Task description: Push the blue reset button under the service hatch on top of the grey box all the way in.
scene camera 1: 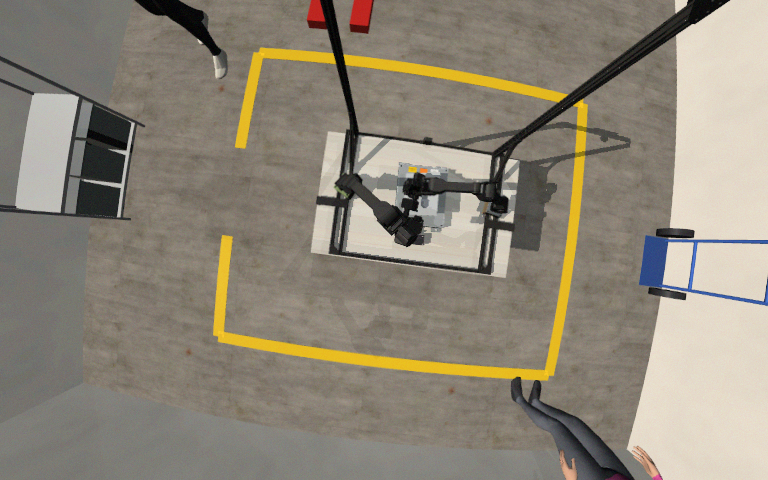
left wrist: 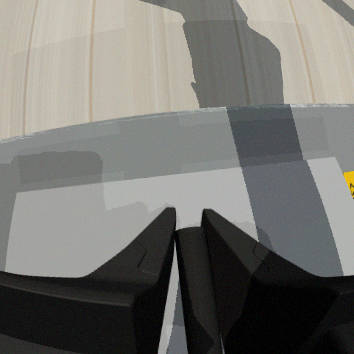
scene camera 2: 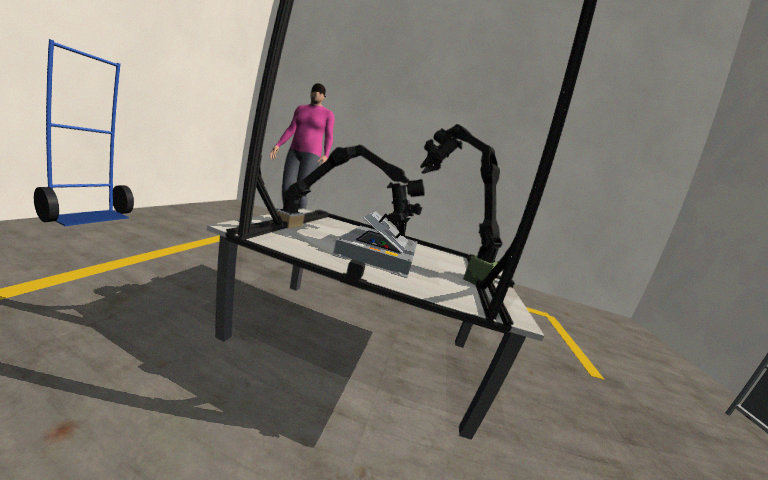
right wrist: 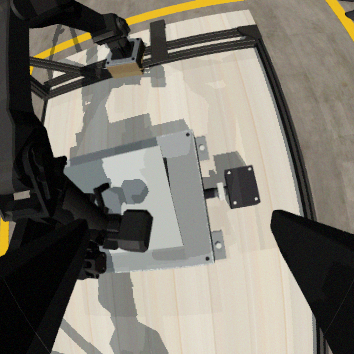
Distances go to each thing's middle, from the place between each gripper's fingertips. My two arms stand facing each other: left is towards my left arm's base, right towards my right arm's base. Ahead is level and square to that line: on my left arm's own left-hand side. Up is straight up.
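Counting from my right hand, I find the service hatch point(left wrist: 292, 208) 28 cm below, 5 cm to the left and 18 cm behind. From my left hand, the hatch is 6 cm to the left. So, going by its middle, the service hatch is nearer to my left hand than to my right hand.
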